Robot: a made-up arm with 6 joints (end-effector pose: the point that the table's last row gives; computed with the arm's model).
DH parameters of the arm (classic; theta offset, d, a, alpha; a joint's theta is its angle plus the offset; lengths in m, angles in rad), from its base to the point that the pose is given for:
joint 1: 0 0.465 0.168 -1.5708
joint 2: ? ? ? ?
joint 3: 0 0 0.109 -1.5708
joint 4: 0 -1.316 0 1.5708
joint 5: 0 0 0 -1.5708
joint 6: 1.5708 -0.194 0 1.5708
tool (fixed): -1.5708 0 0 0
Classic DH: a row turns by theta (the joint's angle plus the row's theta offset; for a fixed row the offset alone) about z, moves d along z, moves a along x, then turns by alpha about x.
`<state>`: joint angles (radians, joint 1 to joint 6).
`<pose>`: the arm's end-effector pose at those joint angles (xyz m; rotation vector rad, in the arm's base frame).
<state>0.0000 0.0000 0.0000 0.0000 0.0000 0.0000</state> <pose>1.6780 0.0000 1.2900 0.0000 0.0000 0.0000</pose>
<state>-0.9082 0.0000 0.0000 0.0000 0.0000 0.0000</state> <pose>1.0323 -1.3229 1.2900 0.0000 0.0000 -0.9082</pose>
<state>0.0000 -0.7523 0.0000 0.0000 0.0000 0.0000</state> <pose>0.7067 0.0000 2.0992 0.0000 -0.7523 0.0000</pose>
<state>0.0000 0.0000 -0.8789 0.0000 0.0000 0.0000</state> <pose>1.2153 0.0000 0.0878 0.0000 0.8789 0.0000</pose>
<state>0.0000 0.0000 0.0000 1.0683 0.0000 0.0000</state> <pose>1.6780 0.0000 1.2900 -1.0683 0.0000 0.0000</pose>
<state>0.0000 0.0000 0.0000 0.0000 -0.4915 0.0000</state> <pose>1.6550 0.0000 1.1984 0.0000 0.4915 0.0000</pose>
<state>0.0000 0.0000 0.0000 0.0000 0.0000 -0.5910</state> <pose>1.6780 0.0000 1.2900 0.5910 0.0000 0.0000</pose>
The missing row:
joint 2: -1.5708 0 0.716 3.1416
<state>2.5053 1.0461 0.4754 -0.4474 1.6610 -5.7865</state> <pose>-1.5858 1.2755 0.3605 0.9055 -0.5721 1.6277</pose>
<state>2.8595 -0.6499 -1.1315 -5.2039 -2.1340 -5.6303</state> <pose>-0.7511 0.3682 0.5014 -2.8091 -0.7957 0.2523</pose>
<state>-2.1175 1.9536 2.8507 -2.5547 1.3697 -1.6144</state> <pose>-0.9820 -1.4111 1.2256 -0.1616 2.1862 -1.4344</pose>
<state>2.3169 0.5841 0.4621 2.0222 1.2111 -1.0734</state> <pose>-1.4371 1.3140 0.9234 0.4502 0.8148 -2.4697</pose>
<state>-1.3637 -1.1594 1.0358 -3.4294 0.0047 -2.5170</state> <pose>-0.2997 1.4276 1.9132 -1.6619 -1.7145 -1.0848</pose>
